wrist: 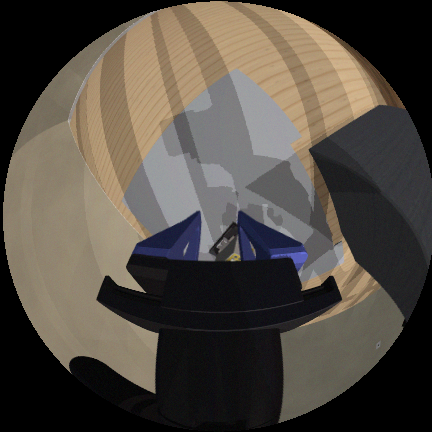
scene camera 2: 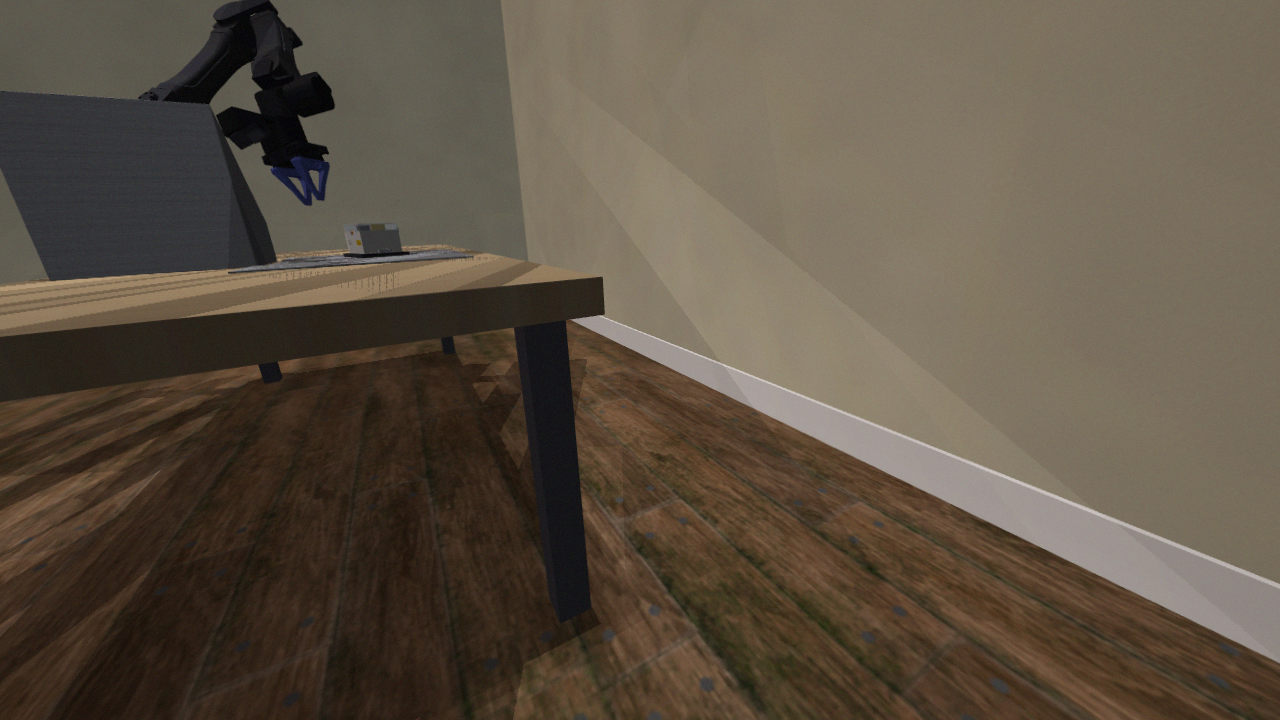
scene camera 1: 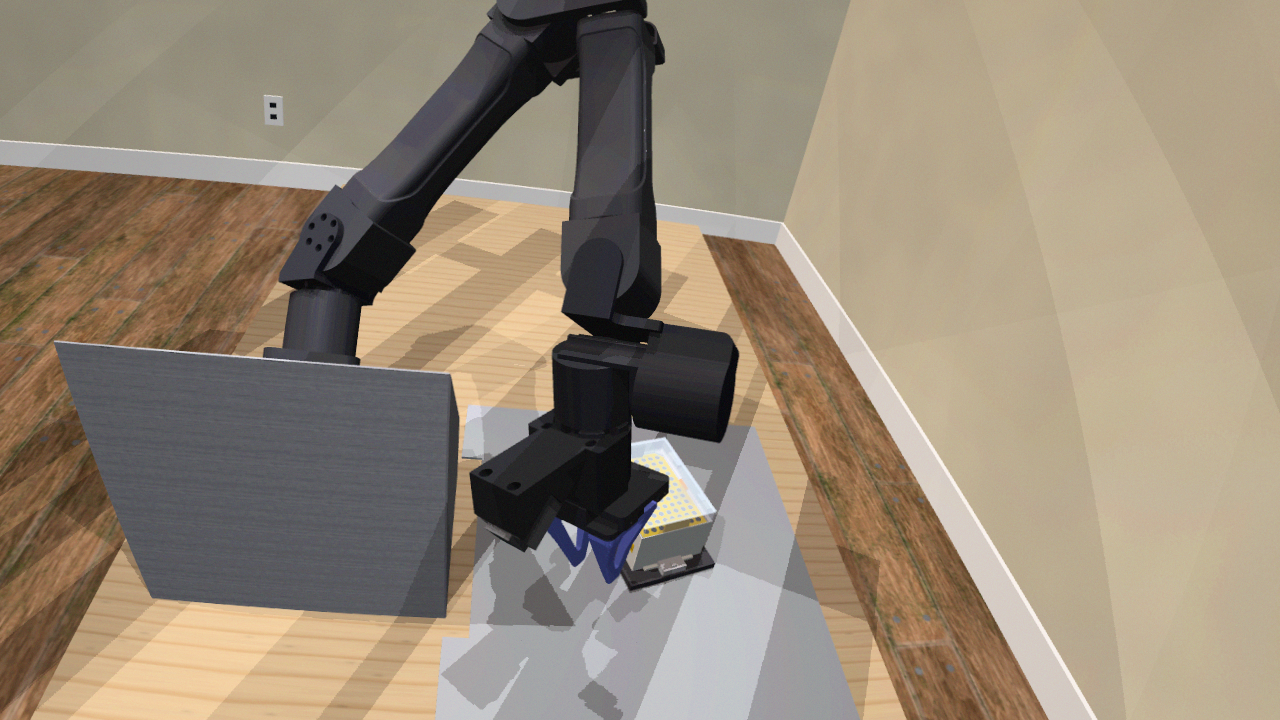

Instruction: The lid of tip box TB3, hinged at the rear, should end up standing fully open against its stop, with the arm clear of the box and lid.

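Places are measured from the arm's base along level axes (x ahead, y left, z up), in centimetres.
Pixels of known places: gripper, fingertip midpoint: (wrist: 218, 216) (scene camera 2: 314, 202) (scene camera 1: 595, 571); arm's base, link origin: (scene camera 2: 155, 157) (scene camera 1: 315, 384).
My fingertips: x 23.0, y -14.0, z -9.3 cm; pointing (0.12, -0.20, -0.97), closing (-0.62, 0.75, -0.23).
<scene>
Ahead of a thing's pixels: the offset from my fingertips to its top centre. "pt": to the spot under its first point. Level surfaces: height alone.
The tip box @(dy +14.3, dx +10.5, dz -4.0 cm) (scene camera 1: 675, 543) (scene camera 2: 374, 240) (wrist: 228, 251) is a pale grey box with yellow tip racks, standing in a black base @(pt dy +6.2, dx +7.6, dz -11.0 cm) (scene camera 1: 637, 582) on the grey mat. Its clear lid @(pt dy +13.3, dx +14.9, dz -4.0 cm) (scene camera 1: 696, 483) appears to lie down over the top in scene camera 1; no raised lid shows in scene camera 2. No TB3 label can be read. My gripper (scene camera 1: 594, 571) (scene camera 2: 313, 201) (wrist: 218, 216) has blue fingers standing partly open, with nothing between them. It points down, above and to the left of the box in scene camera 2, apart from it. The arm hides the box's left rear in scene camera 1.
A tall dark grey block (scene camera 1: 268, 483) (scene camera 2: 116, 188) (wrist: 385, 165) stands left of the gripper in scene camera 1. The grey mat @(dz -11.8 cm) (scene camera 1: 716, 644) (wrist: 225, 120) lies on the wooden table (scene camera 1: 223, 662) (scene camera 2: 358, 313). A beige wall (scene camera 1: 1074, 268) rises beyond the table's right side.
</scene>
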